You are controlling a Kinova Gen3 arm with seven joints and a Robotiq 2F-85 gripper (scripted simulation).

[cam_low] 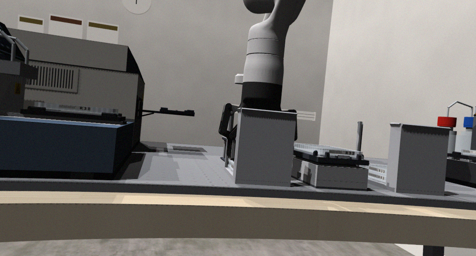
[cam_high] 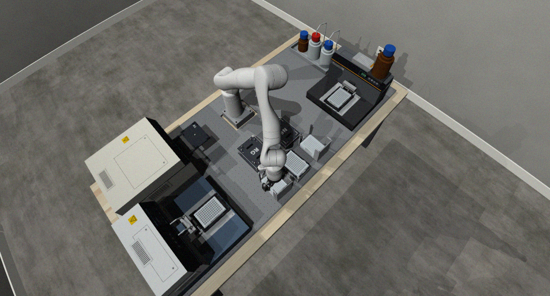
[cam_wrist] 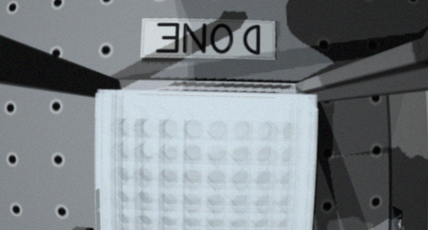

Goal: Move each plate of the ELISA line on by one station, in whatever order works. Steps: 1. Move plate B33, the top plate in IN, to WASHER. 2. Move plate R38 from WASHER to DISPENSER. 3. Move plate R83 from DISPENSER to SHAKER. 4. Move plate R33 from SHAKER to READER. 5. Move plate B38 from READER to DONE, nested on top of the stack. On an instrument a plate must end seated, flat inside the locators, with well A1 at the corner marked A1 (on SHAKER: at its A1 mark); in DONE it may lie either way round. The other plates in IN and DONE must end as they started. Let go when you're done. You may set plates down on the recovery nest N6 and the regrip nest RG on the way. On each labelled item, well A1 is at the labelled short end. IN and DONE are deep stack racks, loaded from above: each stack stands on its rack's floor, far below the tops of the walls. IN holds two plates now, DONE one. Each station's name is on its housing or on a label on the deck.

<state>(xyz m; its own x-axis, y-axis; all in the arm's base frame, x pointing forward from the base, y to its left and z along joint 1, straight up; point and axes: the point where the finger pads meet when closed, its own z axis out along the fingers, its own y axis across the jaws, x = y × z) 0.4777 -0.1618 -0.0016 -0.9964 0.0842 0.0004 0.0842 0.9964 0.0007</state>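
The plate B38 is 1 cm below my hand. The rest, counted from my hand: plate R33: 14 cm to the left, 2 cm above; RG nest: 20 cm behind, 5 cm to the left, 2 cm above; plate B33: 30 cm to the left, 1 cm below.
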